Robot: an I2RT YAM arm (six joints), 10 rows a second.
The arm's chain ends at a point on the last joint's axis. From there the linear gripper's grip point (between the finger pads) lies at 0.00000 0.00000 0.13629 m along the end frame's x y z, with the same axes.
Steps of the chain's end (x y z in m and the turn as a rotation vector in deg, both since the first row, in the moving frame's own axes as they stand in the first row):
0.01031 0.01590 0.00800 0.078 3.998 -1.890
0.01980 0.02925 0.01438 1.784 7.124 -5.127
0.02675 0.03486 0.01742 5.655 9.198 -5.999
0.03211 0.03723 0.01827 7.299 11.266 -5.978
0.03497 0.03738 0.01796 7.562 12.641 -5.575
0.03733 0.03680 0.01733 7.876 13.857 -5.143
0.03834 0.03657 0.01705 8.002 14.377 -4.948
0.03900 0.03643 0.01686 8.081 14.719 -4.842
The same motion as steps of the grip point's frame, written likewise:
0.01981 0.01556 0.00767 0.078 3.998 -1.890
0.03649 0.02427 0.01326 1.784 7.124 -5.127
0.04776 0.02037 0.01501 5.655 9.198 -5.999
0.05771 0.01867 0.01455 7.299 11.266 -5.978
0.06379 0.01816 0.01348 7.562 12.641 -5.575
0.06899 0.01686 0.01209 7.876 13.857 -5.143
0.07121 0.01635 0.01147 8.002 14.377 -4.948
0.07267 0.01604 0.01105 8.081 14.719 -4.842

